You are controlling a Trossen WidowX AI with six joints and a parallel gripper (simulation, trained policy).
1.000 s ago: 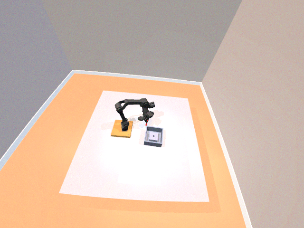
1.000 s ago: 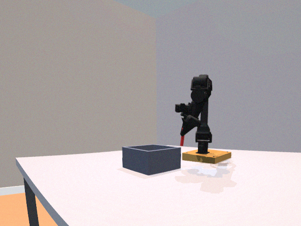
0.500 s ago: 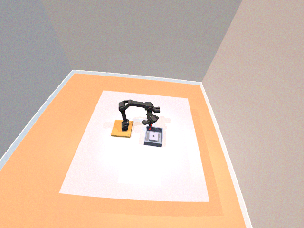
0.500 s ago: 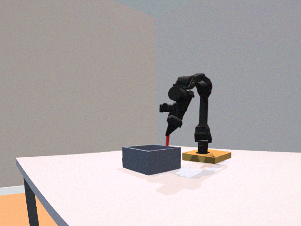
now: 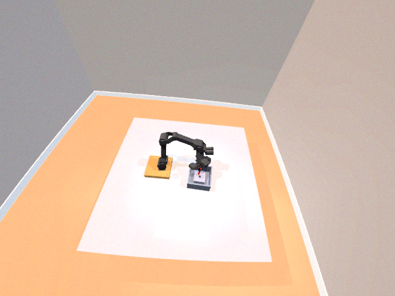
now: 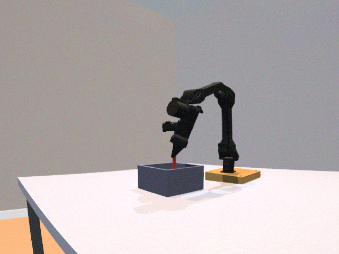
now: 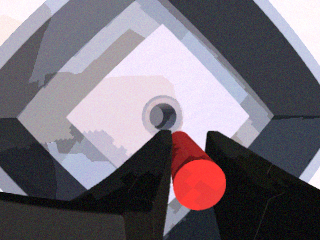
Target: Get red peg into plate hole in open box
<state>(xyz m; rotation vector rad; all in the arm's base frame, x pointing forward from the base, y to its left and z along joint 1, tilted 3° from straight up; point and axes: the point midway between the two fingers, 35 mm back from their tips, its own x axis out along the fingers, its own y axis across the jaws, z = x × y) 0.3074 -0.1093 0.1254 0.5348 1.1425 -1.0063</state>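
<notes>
My gripper tip is 10 mm to the right of the red peg and 10 mm above it. The rest, counted from my gripper tip: grey box: 110 mm below, 10 mm to the right; plate: 90 mm below, 10 mm to the right.
</notes>
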